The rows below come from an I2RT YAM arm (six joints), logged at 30 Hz.
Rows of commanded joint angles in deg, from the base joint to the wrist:
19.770 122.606 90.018 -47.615 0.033 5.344
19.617 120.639 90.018 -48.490 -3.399 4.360
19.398 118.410 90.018 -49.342 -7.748 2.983
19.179 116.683 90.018 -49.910 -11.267 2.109
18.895 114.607 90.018 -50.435 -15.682 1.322
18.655 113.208 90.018 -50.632 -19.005 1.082
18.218 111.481 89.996 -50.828 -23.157 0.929
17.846 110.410 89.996 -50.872 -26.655 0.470
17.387 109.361 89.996 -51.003 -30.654 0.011
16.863 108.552 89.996 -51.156 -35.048 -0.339
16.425 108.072 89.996 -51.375 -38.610 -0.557
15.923 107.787 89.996 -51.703 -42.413 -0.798
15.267 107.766 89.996 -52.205 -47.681 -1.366
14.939 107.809 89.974 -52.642 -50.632 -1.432
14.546 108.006 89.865 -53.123 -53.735 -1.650
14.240 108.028 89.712 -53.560 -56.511 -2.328
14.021 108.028 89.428 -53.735 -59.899 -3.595
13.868 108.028 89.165 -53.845 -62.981 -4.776
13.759 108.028 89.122 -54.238 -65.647 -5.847
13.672 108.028 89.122 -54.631 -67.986 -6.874
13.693 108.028 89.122 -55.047 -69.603 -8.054
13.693 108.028 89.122 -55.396 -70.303 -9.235
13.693 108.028 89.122 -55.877 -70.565 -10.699
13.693 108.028 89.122 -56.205 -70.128 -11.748
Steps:
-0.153 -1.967 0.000 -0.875 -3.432 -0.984
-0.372 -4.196 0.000 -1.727 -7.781 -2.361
-0.591 -5.923 0.000 -2.295 -11.300 -3.235
-0.875 -7.999 0.000 -2.820 -15.715 -4.022
-1.115 -9.398 0.000 -3.017 -19.038 -4.262
-1.552 -11.125 -0.022 -3.213 -23.190 -4.415
-1.924 -12.196 -0.022 -3.257 -26.688 -4.874
-2.383 -13.245 -0.022 -3.388 -30.687 -5.333
-2.907 -14.054 -0.022 -3.541 -35.081 -5.683
-3.345 -14.534 -0.022 -3.760 -38.643 -5.901
-3.847 -14.819 -0.022 -4.088 -42.446 -6.142
-4.503 -14.840 -0.022 -4.590 -47.714 -6.710
-4.831 -14.797 -0.044 -5.027 -50.665 -6.776
-5.224 -14.600 -0.153 -5.508 -53.768 -6.994
-5.530 -14.578 -0.306 -5.945 -56.544 -7.672
-5.749 -14.578 -0.590 -6.120 -59.932 -8.939
-5.902 -14.578 -0.853 -6.230 -63.014 -10.120
-6.011 -14.578 -0.896 -6.623 -65.680 -11.191
-6.098 -14.578 -0.896 -7.016 -68.019 -12.218
-6.077 -14.578 -0.896 -7.432 -69.636 -13.398
-6.077 -14.578 -0.896 -7.781 -70.336 -14.579
-6.077 -14.578 -0.896 -8.262 -70.598 -16.043
-6.077 -14.578 -0.896 -8.590 -70.161 -17.092

